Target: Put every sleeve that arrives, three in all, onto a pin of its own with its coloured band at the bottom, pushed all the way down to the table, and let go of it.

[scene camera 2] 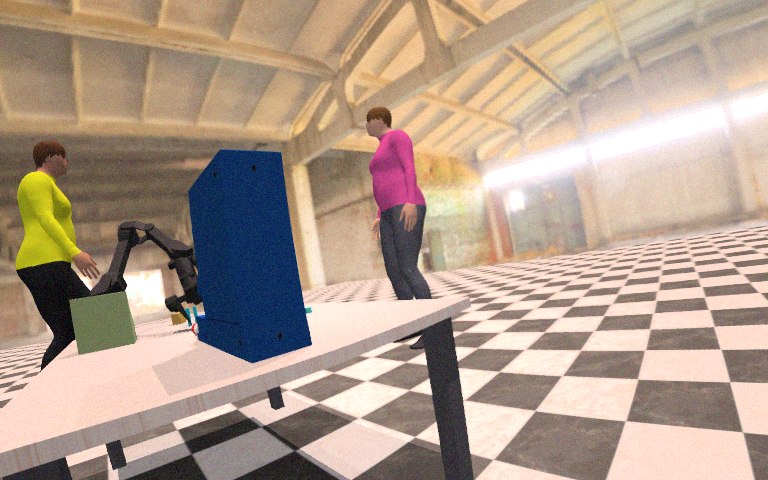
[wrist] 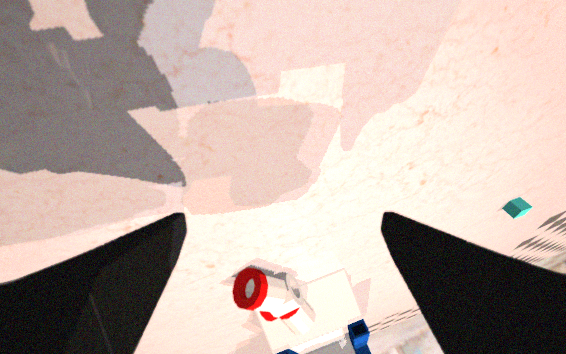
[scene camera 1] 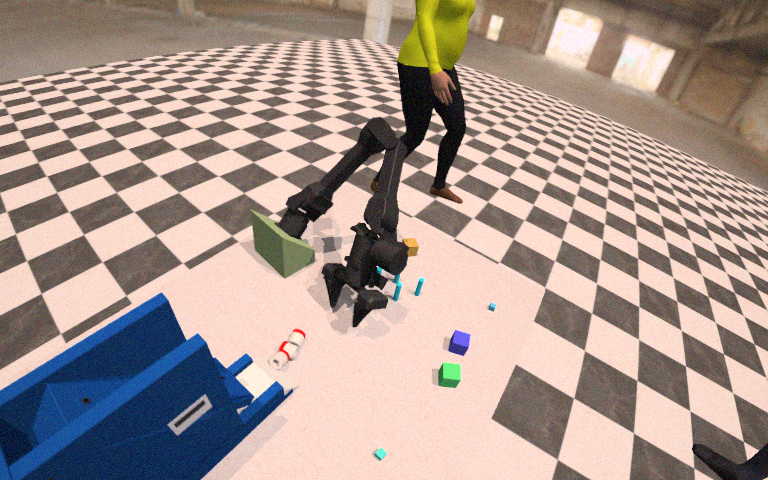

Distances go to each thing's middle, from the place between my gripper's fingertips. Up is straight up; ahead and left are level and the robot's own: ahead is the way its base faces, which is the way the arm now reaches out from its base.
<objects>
The white chute (wrist: 337,315) lies 20 mm behind my hand, 250 mm to the right of it and 10 mm below it. From my hand the other things lie so: blue dispenser box (scene camera 1: 136,392) (20 mm behind, 430 mm to the right, 130 mm above).
</objects>
